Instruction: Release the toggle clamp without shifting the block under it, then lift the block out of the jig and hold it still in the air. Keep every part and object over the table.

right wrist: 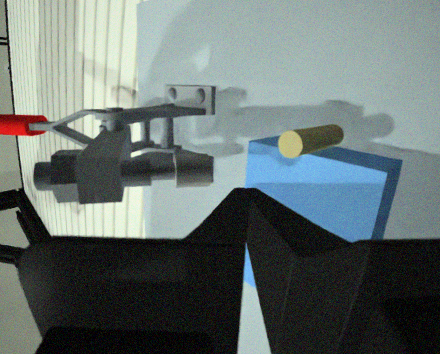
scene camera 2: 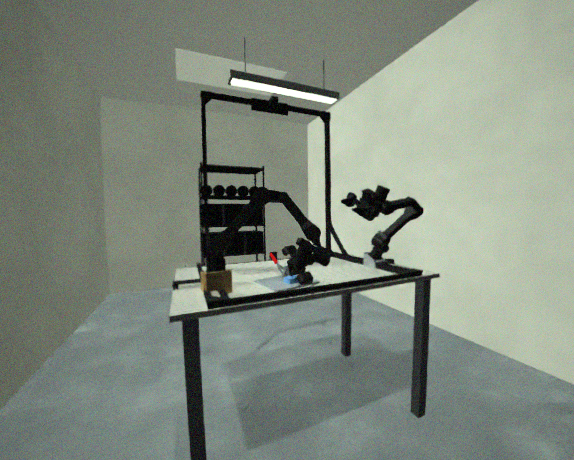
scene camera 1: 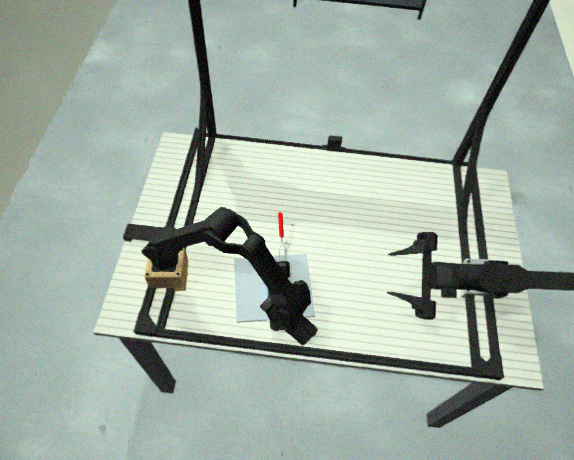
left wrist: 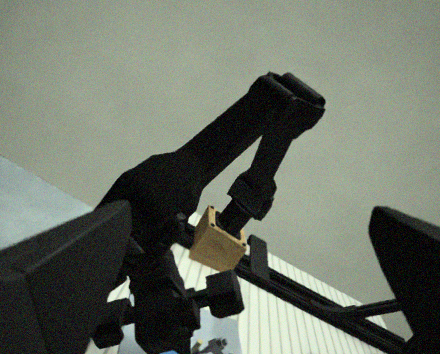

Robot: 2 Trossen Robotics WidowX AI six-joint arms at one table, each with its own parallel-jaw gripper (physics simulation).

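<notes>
The blue block is partly hidden behind the right fingers. A brass peg overlaps its far edge in the right wrist view. The grey jig plate lies under them. The toggle clamp has its red handle pointing away from the block; its spindle end shows apart from the block. My right gripper is shut and empty, in front of the block; contact with it cannot be told. My left gripper is open and empty, away from the jig.
A wooden box surrounds the right arm's base. Black frame rails run along the table's edges, with uprights at its back corners. The right arm reaches over the jig and hides part of it.
</notes>
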